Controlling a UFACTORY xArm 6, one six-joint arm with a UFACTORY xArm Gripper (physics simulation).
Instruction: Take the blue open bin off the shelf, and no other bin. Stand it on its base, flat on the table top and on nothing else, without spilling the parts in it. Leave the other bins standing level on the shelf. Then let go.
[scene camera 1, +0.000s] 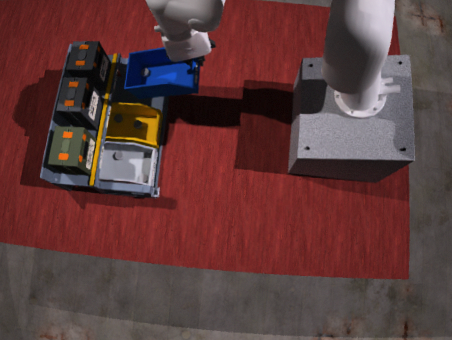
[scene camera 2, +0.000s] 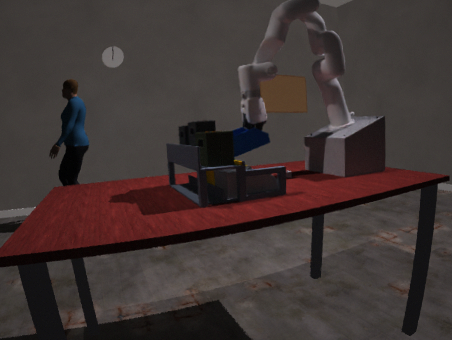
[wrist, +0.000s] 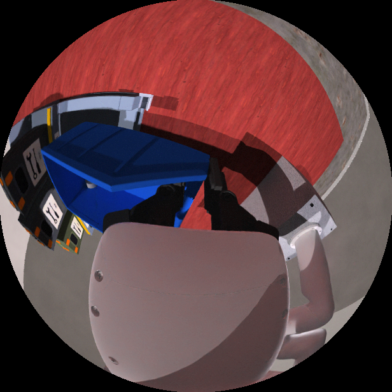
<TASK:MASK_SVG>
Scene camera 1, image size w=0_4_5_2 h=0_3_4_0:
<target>my gripper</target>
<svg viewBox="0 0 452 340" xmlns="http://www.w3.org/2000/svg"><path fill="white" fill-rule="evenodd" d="M216 44L209 38L207 32L195 30L189 38L183 41L171 41L161 32L161 39L166 50L167 59L170 59L172 62L186 62L190 67L192 66L192 58L198 57L200 65L204 66L204 55L209 54L211 49L216 47Z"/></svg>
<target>blue open bin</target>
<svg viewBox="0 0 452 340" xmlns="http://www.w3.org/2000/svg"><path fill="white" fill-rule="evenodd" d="M129 53L124 89L138 99L198 93L200 73L198 57L192 58L192 66L190 67L186 62L172 62L170 59L167 59L164 47ZM142 69L147 68L150 70L150 75L148 77L143 77L141 75Z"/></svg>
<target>yellow bin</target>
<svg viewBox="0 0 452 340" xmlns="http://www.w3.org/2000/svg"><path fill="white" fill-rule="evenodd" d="M112 102L105 141L137 143L158 149L163 119L161 110L138 103ZM137 120L142 122L142 127L140 129L136 129L134 127L134 122ZM116 114L120 114L123 117L122 122L117 123L114 120Z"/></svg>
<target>light grey bin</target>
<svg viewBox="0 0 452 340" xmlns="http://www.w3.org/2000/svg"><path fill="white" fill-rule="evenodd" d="M105 141L99 181L150 185L152 188L154 187L158 155L155 148L137 143ZM140 175L146 174L148 176L148 182L140 182ZM119 151L124 154L124 158L120 161L115 158L116 152Z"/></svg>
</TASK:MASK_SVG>
